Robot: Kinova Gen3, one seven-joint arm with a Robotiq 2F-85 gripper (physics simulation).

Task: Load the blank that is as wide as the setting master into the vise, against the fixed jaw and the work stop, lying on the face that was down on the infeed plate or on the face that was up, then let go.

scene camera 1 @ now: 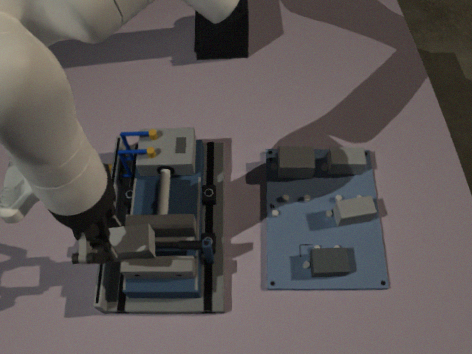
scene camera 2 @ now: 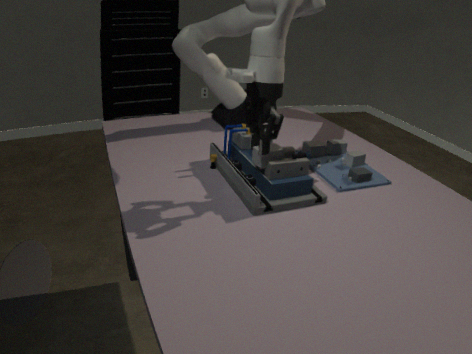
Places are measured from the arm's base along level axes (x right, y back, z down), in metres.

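Pixels of known places: gripper, between the fingertips: (scene camera 1: 112, 242) (scene camera 2: 259, 152); arm's base, origin of its link: (scene camera 1: 224, 4) (scene camera 2: 236, 100).
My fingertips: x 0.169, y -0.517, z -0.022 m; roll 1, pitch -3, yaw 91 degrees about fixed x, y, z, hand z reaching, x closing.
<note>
For each thing: its top centre in the pictures, then the offset to it from my fingertips. "*": a spot on its surface instead.
- grey blank, centre of its top: (scene camera 1: 127, 238) (scene camera 2: 269, 147) dy +0.002, dx -0.025, dz -0.010 m
- vise's fixed jaw, centre of its top: (scene camera 1: 156, 264) (scene camera 2: 289, 160) dy -0.030, dx -0.061, dz +0.012 m
- dark work stop rod, centre of its top: (scene camera 1: 190, 243) dy -0.001, dx -0.108, dz +0.013 m
- blue infeed plate, centre of its top: (scene camera 1: 323, 213) (scene camera 2: 340, 165) dy +0.074, dx -0.320, dz +0.101 m
- vise's grey rear box, a spot on its surface: (scene camera 1: 172, 150) * dy +0.155, dx -0.078, dz +0.013 m
My gripper (scene camera 1: 106, 239) (scene camera 2: 266, 139) is shut on a grey blank (scene camera 1: 133, 241) (scene camera 2: 258, 156), holding it by its left part in scene camera 1. The blank is over the gap between the vise's fixed jaw (scene camera 1: 160, 268) (scene camera 2: 288, 168) and its moving jaw (scene camera 1: 172, 225). Its right end is at the tip of the dark work stop rod (scene camera 1: 180, 245); whether they touch cannot be told. The blank's underside and its contact with the fixed jaw are hidden. Which block is the setting master cannot be told.
The blue infeed plate (scene camera 1: 282, 240) (scene camera 2: 342, 186) right of the vise carries several grey blocks, including a dark one (scene camera 1: 330, 261) (scene camera 2: 360, 174) and a lighter one (scene camera 1: 355, 209) (scene camera 2: 354, 159). Blue pipes (scene camera 1: 135, 151) stand by the vise's grey rear box (scene camera 1: 172, 150).
</note>
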